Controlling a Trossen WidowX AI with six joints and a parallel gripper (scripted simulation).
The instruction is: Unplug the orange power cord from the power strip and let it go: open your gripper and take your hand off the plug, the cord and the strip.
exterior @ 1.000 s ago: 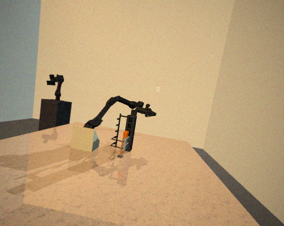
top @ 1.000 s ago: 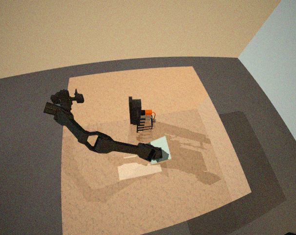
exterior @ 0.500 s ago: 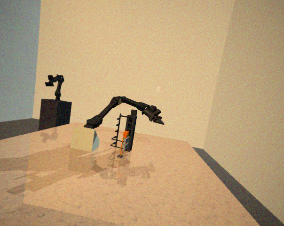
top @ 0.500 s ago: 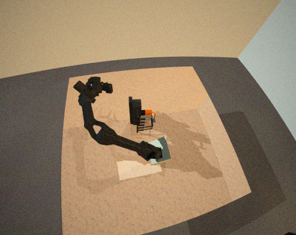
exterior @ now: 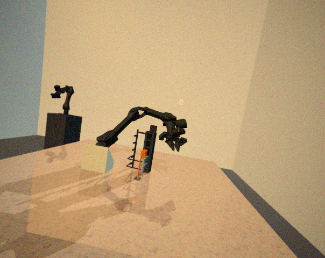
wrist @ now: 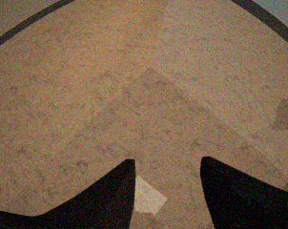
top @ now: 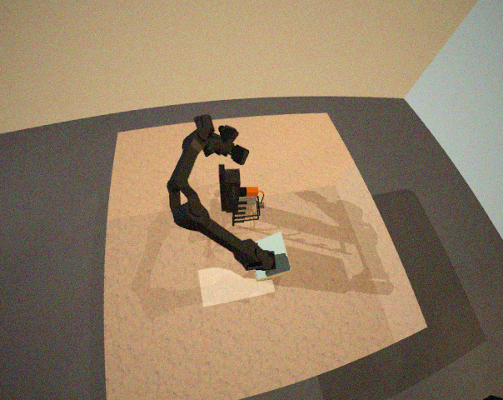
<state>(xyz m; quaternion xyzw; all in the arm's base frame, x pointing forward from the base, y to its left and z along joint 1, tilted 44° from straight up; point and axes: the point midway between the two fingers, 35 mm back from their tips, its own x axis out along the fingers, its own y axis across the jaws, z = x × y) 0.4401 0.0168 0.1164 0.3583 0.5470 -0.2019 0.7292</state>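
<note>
The orange plug lies 180 mm behind my gripper tip, 30 mm below it and 20 mm to the right of it.
</note>
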